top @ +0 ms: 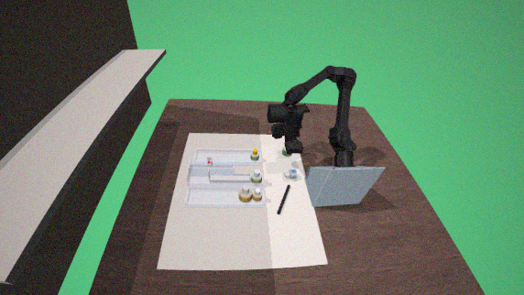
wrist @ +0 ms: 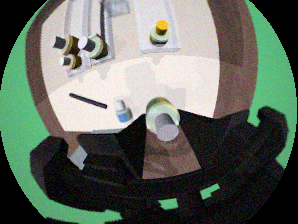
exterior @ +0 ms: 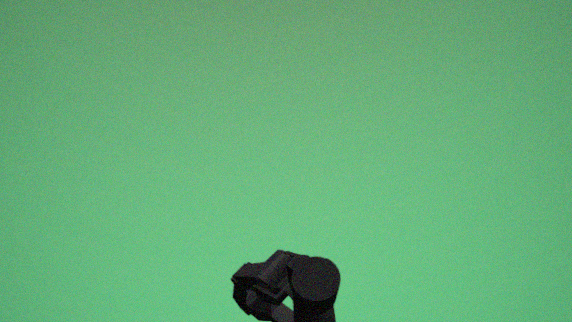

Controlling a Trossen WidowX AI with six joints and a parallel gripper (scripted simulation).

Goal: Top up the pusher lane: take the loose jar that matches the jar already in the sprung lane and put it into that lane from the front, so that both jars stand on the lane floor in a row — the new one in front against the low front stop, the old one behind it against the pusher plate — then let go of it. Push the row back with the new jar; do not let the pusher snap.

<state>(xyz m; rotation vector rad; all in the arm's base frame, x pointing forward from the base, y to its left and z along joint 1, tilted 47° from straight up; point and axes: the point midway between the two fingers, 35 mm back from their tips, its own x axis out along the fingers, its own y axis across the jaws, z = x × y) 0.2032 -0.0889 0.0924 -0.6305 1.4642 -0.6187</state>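
The black stick is 30 mm ahead of my gripper tip, 190 mm to the left of it and 70 mm below it. Also, from my gripper tip: lane rack 290 mm ahead, 80 mm to the left, 60 mm below; then red mark 320 mm ahead, 70 mm to the left, 10 mm below.
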